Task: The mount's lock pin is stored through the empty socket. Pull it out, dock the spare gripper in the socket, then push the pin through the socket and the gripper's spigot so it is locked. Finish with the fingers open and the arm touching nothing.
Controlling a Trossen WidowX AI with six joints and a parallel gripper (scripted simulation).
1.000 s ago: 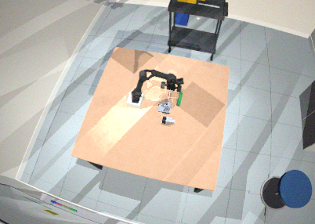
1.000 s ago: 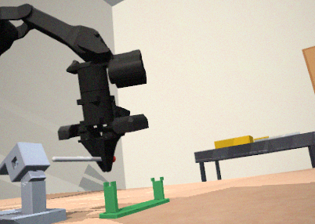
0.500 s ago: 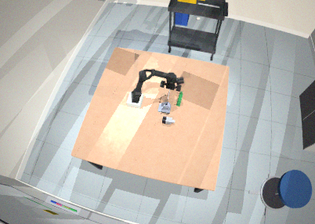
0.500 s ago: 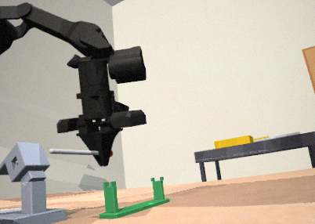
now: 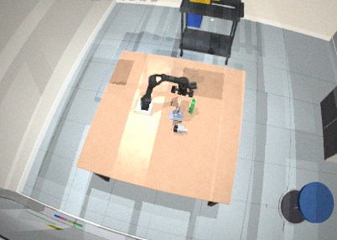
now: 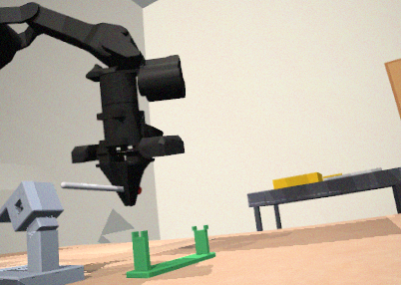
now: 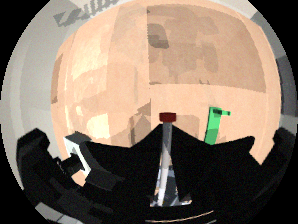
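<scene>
The green cradle is 10 cm ahead of my gripper tip, 7 cm to the right of it and 6 cm below it. From my gripper tip the other things lie so: spare gripper 30 cm to the right, 6 cm below; then socket 3 cm behind, 17 cm to the right, 3 cm below.
</scene>
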